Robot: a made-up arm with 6 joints. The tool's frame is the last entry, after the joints. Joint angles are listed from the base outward.
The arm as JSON. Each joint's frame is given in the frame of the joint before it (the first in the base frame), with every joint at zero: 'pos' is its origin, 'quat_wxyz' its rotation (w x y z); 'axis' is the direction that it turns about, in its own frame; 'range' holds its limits. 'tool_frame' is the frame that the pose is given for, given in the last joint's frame.
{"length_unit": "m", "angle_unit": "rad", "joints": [
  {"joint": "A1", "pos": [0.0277, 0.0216, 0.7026], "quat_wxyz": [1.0, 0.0, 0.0, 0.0], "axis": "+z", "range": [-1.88, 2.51]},
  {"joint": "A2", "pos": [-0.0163, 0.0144, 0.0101], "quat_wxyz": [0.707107, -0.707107, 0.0, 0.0], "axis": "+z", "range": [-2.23, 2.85]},
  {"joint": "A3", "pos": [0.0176, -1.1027, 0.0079], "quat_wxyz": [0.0, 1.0, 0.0, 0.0], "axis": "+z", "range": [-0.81, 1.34]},
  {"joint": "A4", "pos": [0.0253, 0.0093, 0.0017], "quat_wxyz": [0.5, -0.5, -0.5, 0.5], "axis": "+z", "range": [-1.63, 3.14]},
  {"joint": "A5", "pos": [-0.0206, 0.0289, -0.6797], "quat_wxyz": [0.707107, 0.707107, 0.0, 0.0], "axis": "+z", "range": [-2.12, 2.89]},
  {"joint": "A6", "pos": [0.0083, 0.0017, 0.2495], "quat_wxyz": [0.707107, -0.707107, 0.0, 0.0], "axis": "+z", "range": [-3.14, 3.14]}
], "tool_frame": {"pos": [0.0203, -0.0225, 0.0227], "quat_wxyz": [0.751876, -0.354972, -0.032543, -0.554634]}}
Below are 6 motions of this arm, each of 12 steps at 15 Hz.
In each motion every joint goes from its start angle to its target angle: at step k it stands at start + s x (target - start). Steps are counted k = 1, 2, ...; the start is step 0. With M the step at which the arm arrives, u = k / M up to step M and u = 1 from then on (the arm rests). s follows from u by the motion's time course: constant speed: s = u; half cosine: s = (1 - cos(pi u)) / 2; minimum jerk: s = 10 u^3 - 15 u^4 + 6 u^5.
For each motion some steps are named. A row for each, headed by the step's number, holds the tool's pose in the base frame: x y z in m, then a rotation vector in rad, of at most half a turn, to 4 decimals.
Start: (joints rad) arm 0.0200 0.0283 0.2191 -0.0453 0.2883 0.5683
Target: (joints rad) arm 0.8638 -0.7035 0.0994 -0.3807 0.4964 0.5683
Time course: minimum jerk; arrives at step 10
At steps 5, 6, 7, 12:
5: 0.3307 -0.0606 2.0472 1.1394 -1.9930 -1.1843
6: 0.2018 -0.1025 2.0441 1.4326 -1.8669 -1.1912
7: 0.1124 -0.1662 2.0259 1.6677 -1.7222 -1.2022
12: 0.0438 -0.2551 1.9918 1.8973 -1.5329 -1.2185

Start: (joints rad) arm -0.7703 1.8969 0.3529 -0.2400 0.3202 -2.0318
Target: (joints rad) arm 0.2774 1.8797 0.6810 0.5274 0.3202 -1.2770
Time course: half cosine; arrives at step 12
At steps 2, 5, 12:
2: 0.6481 -0.7581 -0.3475 -0.2056 -0.7059 2.1747
5: 0.9730 -0.5928 -0.3336 -0.0384 -0.6987 2.9571
12: 1.4062 0.1956 -0.2392 -0.0744 -0.0252 -1.7228

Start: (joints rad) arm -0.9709 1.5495 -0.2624 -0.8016 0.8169 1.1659
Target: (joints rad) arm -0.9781 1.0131 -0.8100 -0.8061 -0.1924 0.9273
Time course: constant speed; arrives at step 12
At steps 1, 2, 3, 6, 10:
1: 0.3698 -0.6914 0.1609 -1.4292 -0.1388 -1.6927
2: 0.3656 -0.6914 0.2089 -1.3610 -0.0630 -1.7237
3: 0.3601 -0.6894 0.2563 -1.2926 0.0137 -1.7515
6: 0.3363 -0.6714 0.3948 -1.0870 0.2483 -1.8153
10: 0.2881 -0.6191 0.5677 -0.8132 0.5689 -1.8524

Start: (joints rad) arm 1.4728 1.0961 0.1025 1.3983 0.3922 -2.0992
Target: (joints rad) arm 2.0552 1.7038 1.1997 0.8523 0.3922 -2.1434
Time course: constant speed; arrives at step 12
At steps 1, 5, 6, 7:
1: 0.1824 1.5912 0.7149 -0.0125 0.1201 -0.3325
5: -0.1038 1.7107 0.5870 0.1118 0.2777 -0.2771
6: -0.1811 1.7230 0.5532 0.1365 0.3244 -0.2603
7: -0.2593 1.7281 0.5189 0.1584 0.3737 -0.2424

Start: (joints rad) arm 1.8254 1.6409 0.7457 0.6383 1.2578 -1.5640
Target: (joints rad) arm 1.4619 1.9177 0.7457 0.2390 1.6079 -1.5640
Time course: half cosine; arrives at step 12
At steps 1, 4, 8, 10, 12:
1: -0.1726 1.6342 0.1259 0.6501 0.8802 0.0795
4: -0.0179 1.5906 0.0086 0.7004 0.9216 -0.0759
8: 0.2749 1.4219 -0.2263 0.8522 0.9651 -0.4142
10: 0.3638 1.3382 -0.3053 0.9205 0.9627 -0.5375
12: 0.3935 1.3051 -0.3332 0.9469 0.9591 -0.5823

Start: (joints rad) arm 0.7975 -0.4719 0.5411 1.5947 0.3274 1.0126
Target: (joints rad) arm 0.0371 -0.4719 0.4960 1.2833 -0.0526 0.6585
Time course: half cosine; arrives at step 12
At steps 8, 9, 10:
8: -0.2772 -0.0586 2.3954 0.8662 2.8727 0.0749
9: -0.2777 -0.0402 2.3959 0.9477 2.8902 0.1558
10: -0.2773 -0.0265 2.3962 1.0099 2.8974 0.2229

